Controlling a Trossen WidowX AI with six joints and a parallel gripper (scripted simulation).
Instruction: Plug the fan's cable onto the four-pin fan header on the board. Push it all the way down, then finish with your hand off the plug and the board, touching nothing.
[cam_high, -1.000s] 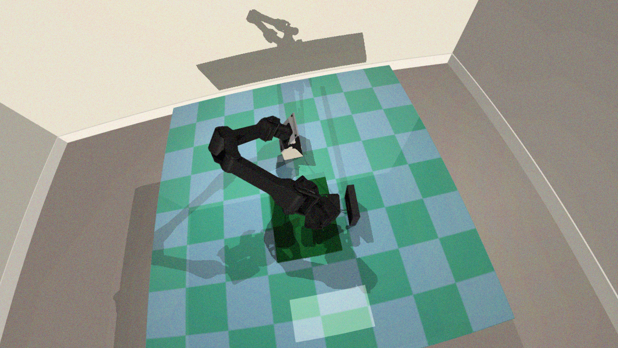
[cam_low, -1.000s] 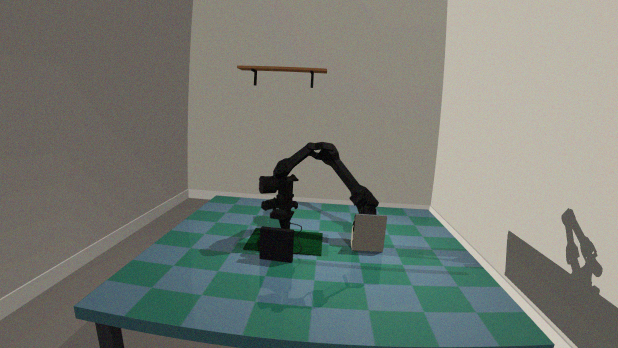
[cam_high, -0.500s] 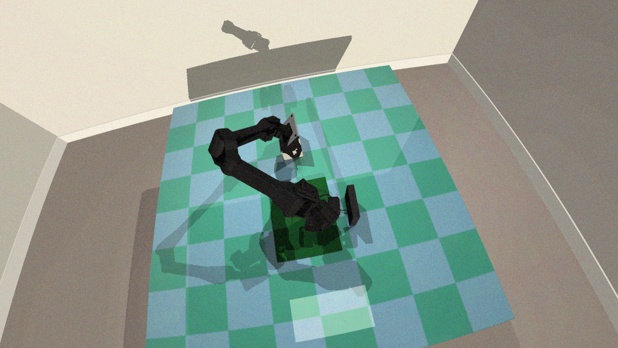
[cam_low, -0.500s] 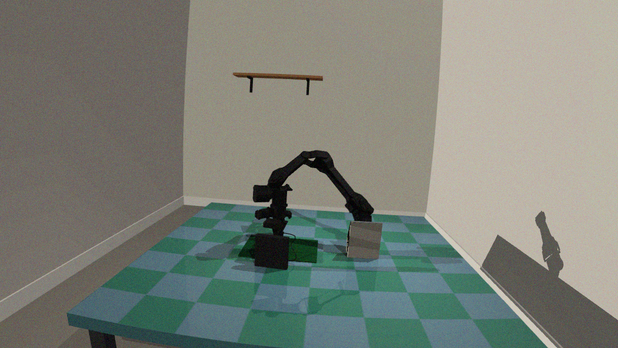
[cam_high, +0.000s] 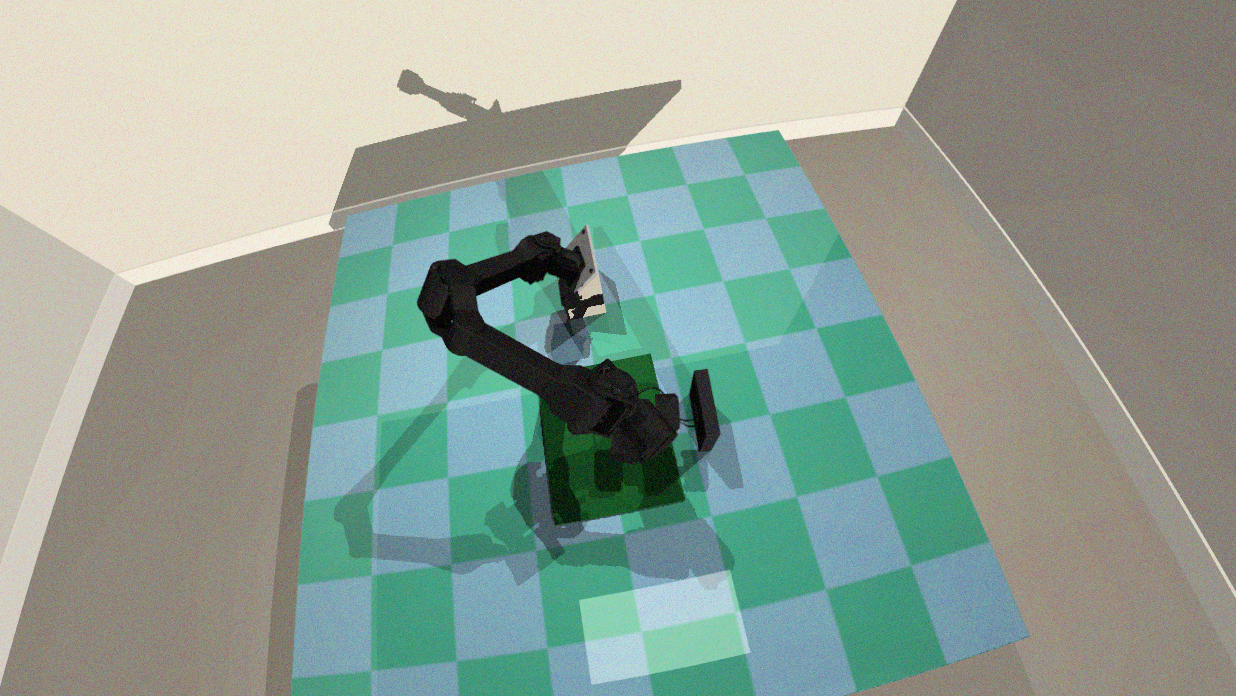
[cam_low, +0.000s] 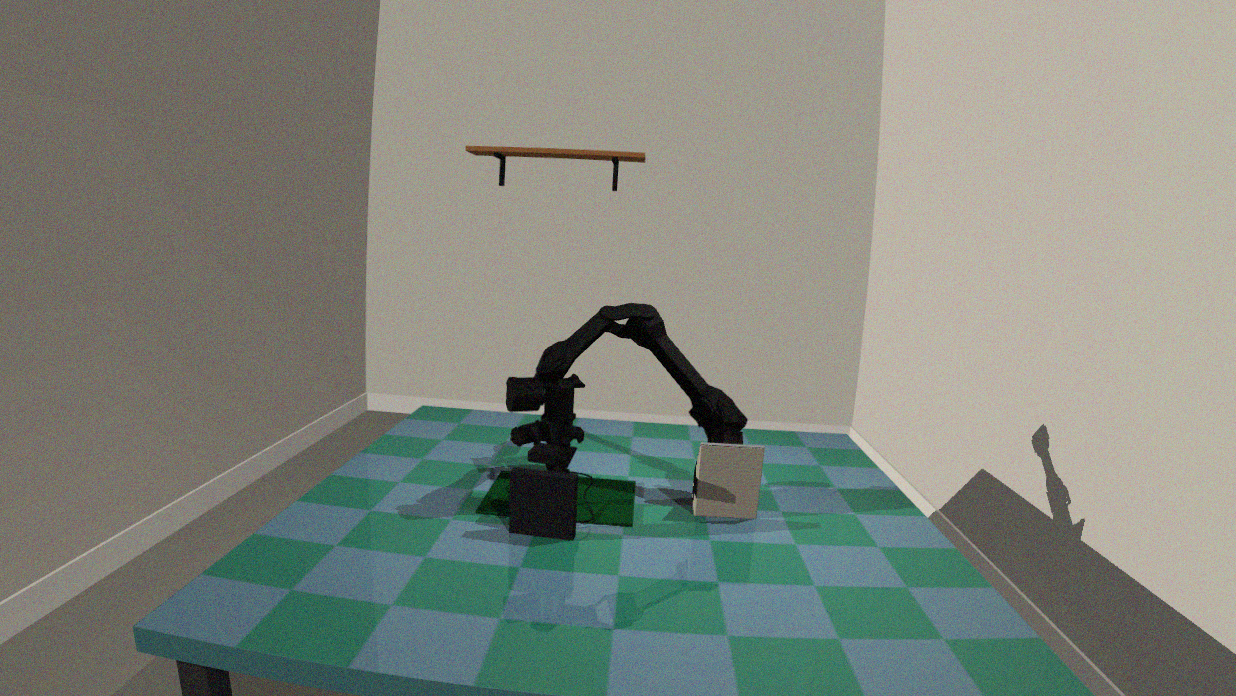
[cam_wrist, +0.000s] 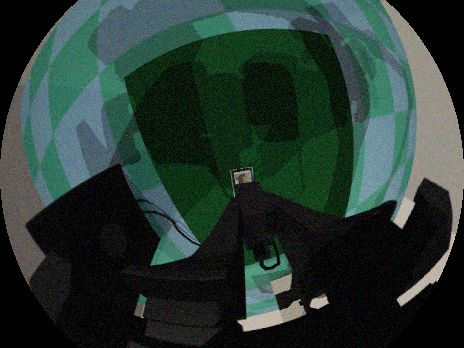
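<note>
Now: gripper tip 1 cm past the dark green board, 4 cm to the left of it and 6 cm above it. Also, from my gripper tip: black fan (2 cm ahead, 13 cm to the left, 2 cm above); black plug (1 cm behind, 1 cm above).
</note>
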